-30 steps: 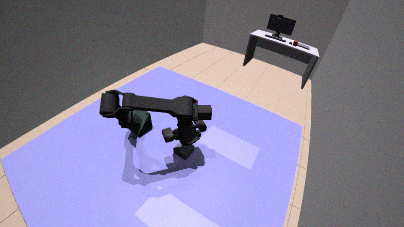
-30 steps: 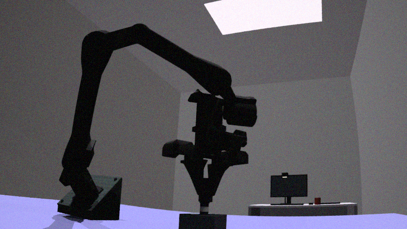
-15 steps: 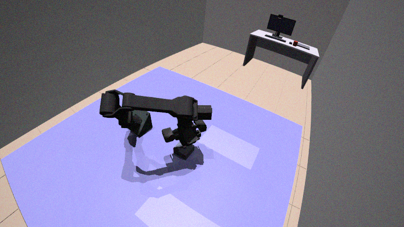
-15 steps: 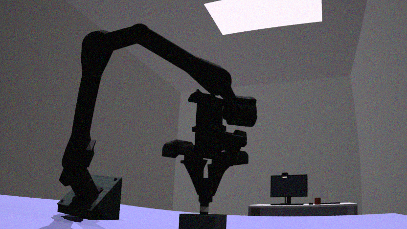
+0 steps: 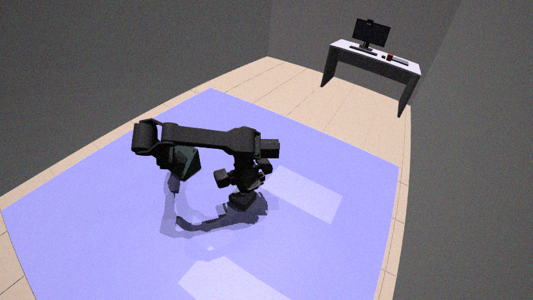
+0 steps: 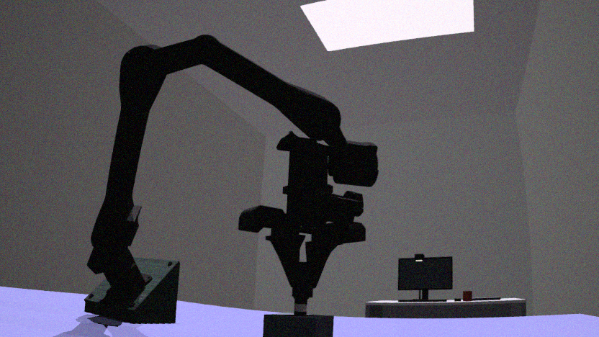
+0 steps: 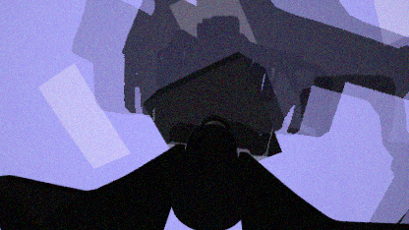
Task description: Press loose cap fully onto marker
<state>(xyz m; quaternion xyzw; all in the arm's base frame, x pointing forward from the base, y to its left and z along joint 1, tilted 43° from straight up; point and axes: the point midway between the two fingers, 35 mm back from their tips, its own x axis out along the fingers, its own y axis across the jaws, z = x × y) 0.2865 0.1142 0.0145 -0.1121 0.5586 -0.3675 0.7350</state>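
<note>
Now: the black cap 10 mm above my gripper tip. Also, from my gripper tip: grey holder block 60 mm below.
</note>
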